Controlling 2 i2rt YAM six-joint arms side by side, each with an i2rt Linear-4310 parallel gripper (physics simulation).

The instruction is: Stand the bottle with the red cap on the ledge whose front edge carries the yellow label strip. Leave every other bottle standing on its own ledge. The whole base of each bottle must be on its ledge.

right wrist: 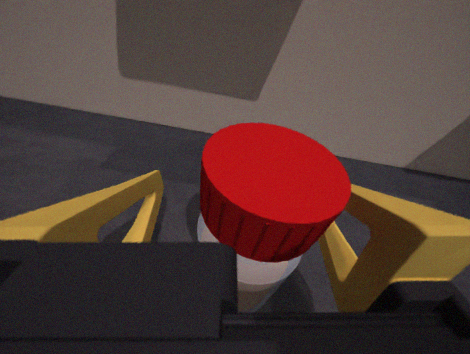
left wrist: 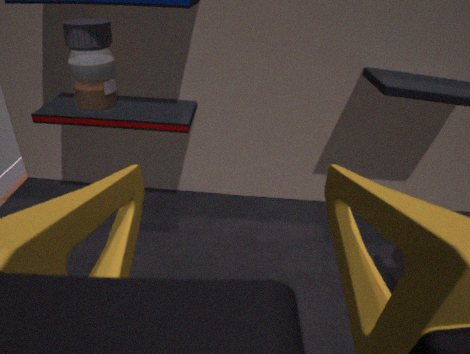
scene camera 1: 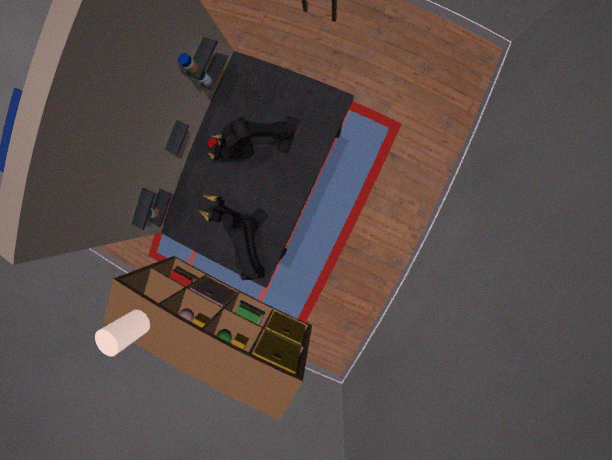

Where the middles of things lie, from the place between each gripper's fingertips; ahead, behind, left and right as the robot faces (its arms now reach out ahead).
Labels:
Now: the red-capped bottle (right wrist: 269, 192) 4 cm behind my right hand, 1 cm to the right of it and 1 cm below it. Also, from my right hand: red-strip ledge (left wrist: 171, 111) (12 cm ahead, 43 cm to the left, 9 cm above).
Right now the red-strip ledge is 290 mm ahead of my left hand, 140 mm to the left of it and 100 mm below it. The rest, counted from my left hand: red-capped bottle: 130 mm ahead, 300 mm to the right, 200 mm below.

